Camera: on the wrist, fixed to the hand. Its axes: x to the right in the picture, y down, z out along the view.
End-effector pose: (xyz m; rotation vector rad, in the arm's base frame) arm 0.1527 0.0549 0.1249 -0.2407 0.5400 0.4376
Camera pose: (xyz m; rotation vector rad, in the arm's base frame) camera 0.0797 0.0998 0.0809 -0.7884 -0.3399 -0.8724
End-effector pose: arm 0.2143 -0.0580 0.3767 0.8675 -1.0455 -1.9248
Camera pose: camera 0.2904 -0.0915 0.4253 -0.6956 0.0199 2.4632
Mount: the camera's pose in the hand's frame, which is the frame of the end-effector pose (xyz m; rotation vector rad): -0.0172 0.0779 -0.0540 -0.3934 -0.5339 -1.5137
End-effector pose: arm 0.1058 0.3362 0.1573 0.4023 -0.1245 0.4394
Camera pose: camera 0.0580 0.4159 0.1318 0.1278 -0.3687 -1.1827
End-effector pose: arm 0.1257 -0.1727 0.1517 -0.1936 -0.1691 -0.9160
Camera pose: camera 0.1810 -0.1260 0.0881 -0.7242 -0.6791 -2.3980
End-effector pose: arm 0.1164 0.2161 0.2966 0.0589 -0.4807 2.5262
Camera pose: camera 0.0922 0.1655 0.2183 0.6693 -0.7297 0.8901
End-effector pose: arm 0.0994 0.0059 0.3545 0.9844 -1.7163 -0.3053
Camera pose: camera 0.1127 0.0813 0.4130 1.8137 -0.8927 -1.9078
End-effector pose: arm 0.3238 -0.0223 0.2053 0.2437 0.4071 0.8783
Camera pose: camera 0.2361 0.0145 0.1899 -0.2159 -0.1454 -0.6105
